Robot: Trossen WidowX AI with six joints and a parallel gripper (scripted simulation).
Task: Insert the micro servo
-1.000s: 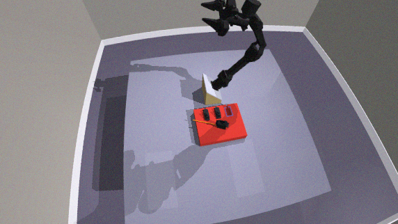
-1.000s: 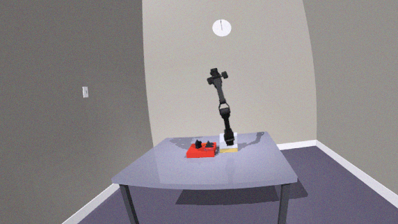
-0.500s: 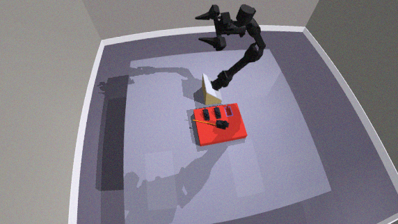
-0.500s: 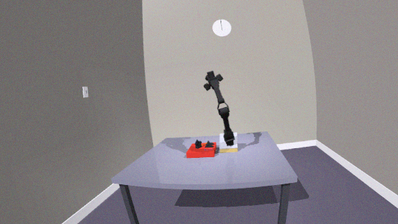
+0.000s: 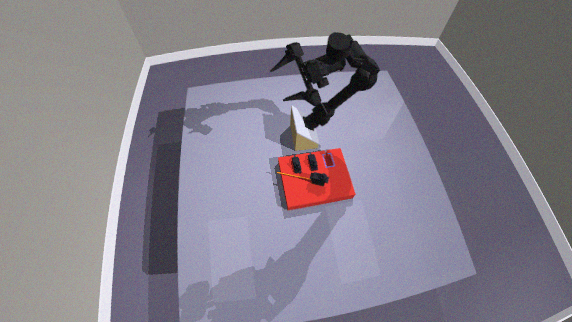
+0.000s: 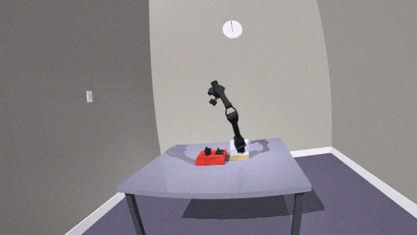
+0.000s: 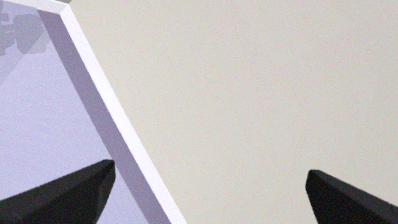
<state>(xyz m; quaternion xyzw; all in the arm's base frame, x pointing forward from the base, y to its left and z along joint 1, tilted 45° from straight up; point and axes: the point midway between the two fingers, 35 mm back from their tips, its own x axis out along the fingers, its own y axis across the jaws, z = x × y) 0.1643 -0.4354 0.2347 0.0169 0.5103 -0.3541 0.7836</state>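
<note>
Right now my gripper tip is 110 mm short of the red deck, 160 mm to the right of it and 520 mm above it.
</note>
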